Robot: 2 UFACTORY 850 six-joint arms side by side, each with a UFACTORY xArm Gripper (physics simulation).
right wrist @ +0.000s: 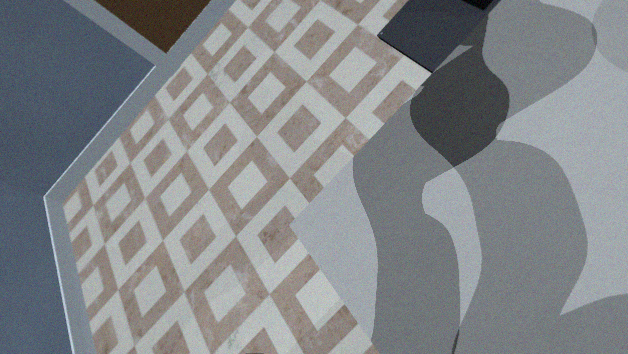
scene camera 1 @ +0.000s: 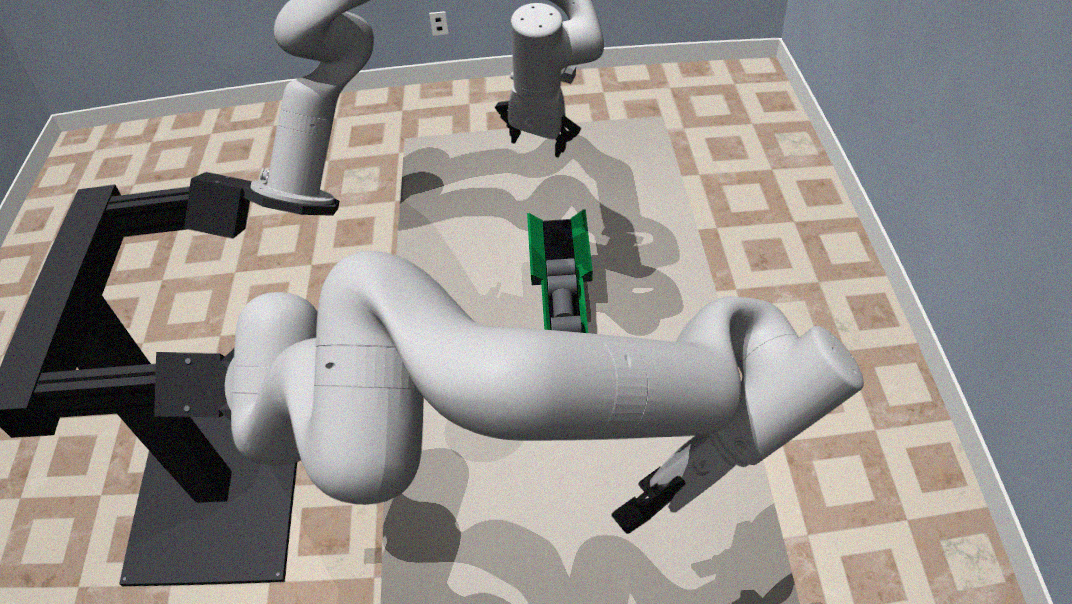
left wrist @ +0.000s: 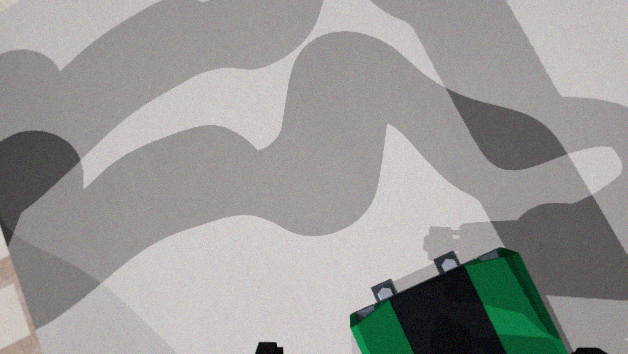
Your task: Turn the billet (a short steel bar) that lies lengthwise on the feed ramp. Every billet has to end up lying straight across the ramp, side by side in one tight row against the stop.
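Note:
The feed ramp (scene camera 1: 536,251) (left wrist: 500,285) has green side walls and a black bed. In scene camera 1, a grey billet (scene camera 1: 562,302) lies lengthwise in its narrow part. Two crosswise billets (scene camera 1: 560,267) (scene camera 1: 561,283) lie above it in the picture, and another crosswise billet (scene camera 1: 564,323) lies below it. The right arm hides the ramp's lower end; the stop is not visible. My left gripper (scene camera 1: 536,147) (left wrist: 430,350) is open and empty, high beyond the ramp's wide end. My right gripper (scene camera 1: 639,507) is away from the ramp, seen side-on, and looks open and empty.
The right arm (scene camera 1: 540,382) stretches across the picture over the ramp's lower end. The ramp stands on a pale mat (scene camera 1: 472,262) with arm shadows. A dark frame (scene camera 1: 63,300) carries both arms at the left. A dark base plate (scene camera 1: 255,525) (right wrist: 425,35) lies beside the mat.

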